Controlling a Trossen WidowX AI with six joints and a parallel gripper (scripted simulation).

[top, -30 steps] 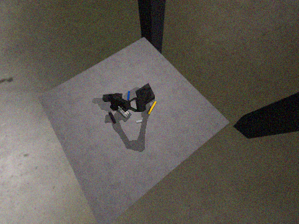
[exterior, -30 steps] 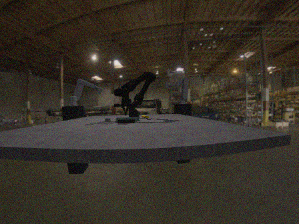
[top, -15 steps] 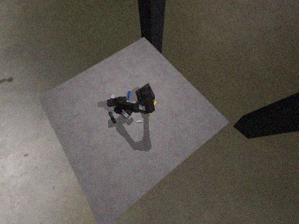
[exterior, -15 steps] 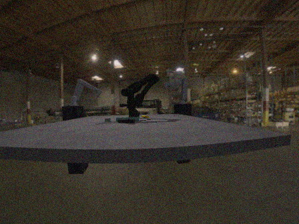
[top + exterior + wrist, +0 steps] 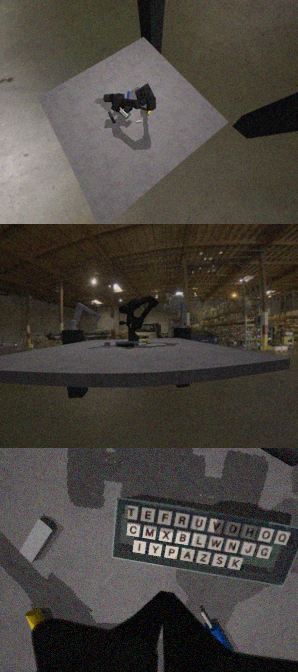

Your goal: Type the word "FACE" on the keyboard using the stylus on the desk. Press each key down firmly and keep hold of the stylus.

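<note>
Now: gripper tip 9 cm past the blue stylus, 9 cm to the left of it and 9 cm above it. The rest, counted from my gripper tip: dark flat object (14 cm ahead, 4 cm to the right, 8 cm below); light block (1 cm ahead, 20 cm to the right, 8 cm below).
</note>
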